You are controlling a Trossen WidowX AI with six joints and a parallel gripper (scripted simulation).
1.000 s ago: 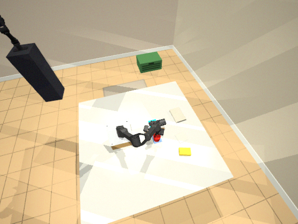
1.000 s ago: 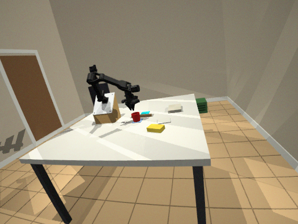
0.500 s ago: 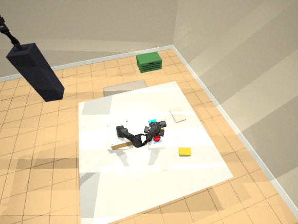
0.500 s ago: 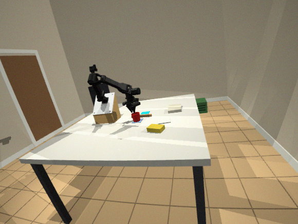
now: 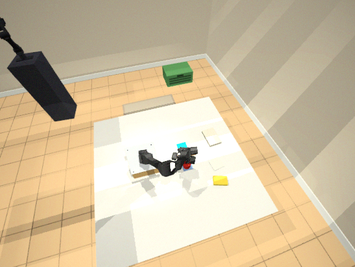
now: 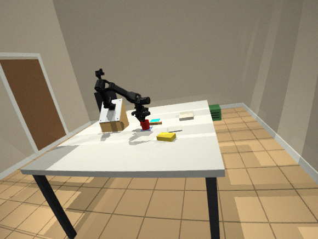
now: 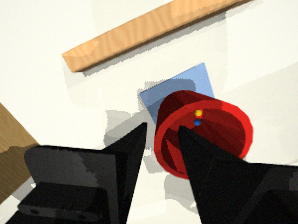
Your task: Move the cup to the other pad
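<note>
My gripper tip is now 3 cm short of the red cup, 1 cm to the left of it and 1 cm above it. The rest, counted from my gripper tip: thin wooden strip (9 cm to the left, 5 cm below, 3 cm ahead); then blue pad (6 cm below, 3 cm ahead, 1 cm to the right); then cyan pad (18 cm to the left, 6 cm below, 3 cm ahead).
</note>
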